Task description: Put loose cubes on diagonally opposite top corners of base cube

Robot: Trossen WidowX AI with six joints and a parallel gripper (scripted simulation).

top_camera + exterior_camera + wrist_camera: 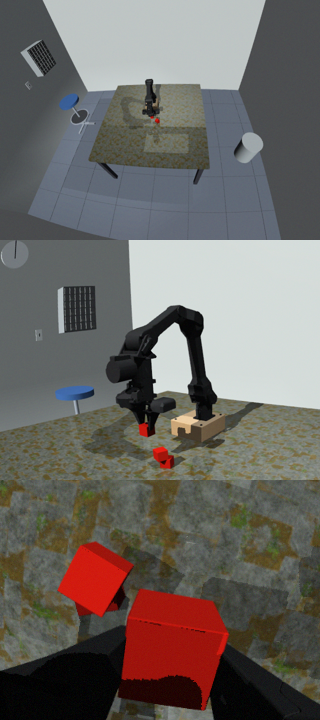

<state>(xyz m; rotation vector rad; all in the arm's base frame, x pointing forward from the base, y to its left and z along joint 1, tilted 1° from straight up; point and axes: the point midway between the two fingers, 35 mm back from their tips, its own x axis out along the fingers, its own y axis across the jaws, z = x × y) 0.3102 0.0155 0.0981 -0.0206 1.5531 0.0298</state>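
Now: gripper tip 2 cm past the red base cube, 6 cm to the right of it and 11 cm above it.
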